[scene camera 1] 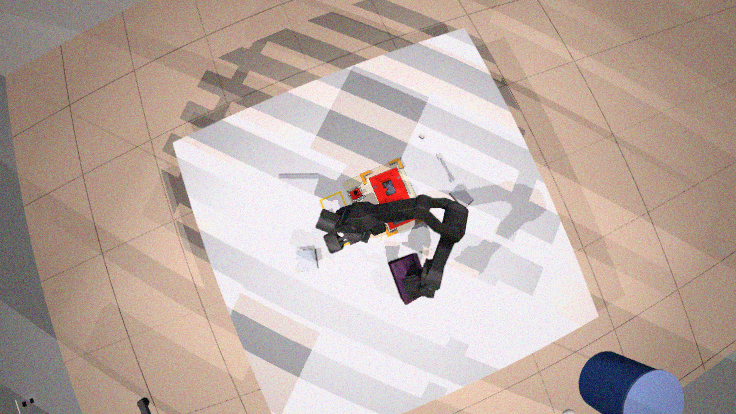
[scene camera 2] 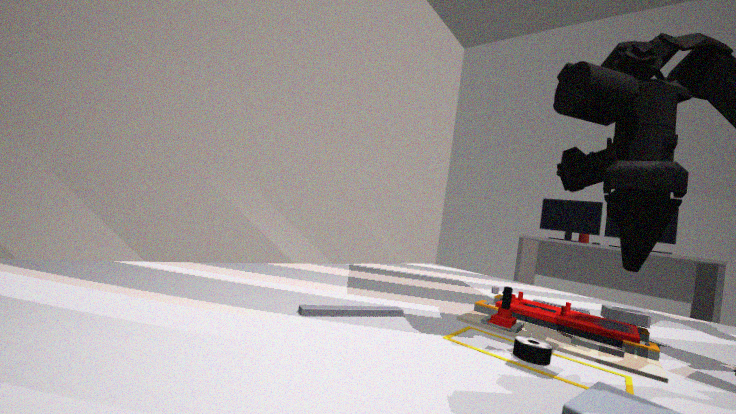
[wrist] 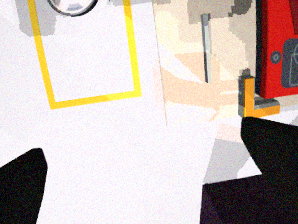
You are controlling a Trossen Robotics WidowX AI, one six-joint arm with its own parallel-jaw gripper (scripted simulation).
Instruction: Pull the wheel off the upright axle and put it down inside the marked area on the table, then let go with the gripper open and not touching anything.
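On scene camera 2 there's my gripper (scene camera 2: 629, 270), open and holding nothing, and there's also a red board (scene camera 2: 591, 327) and a black wheel (scene camera 2: 532, 350). The wrist view has my gripper (wrist: 144, 142) in it too.
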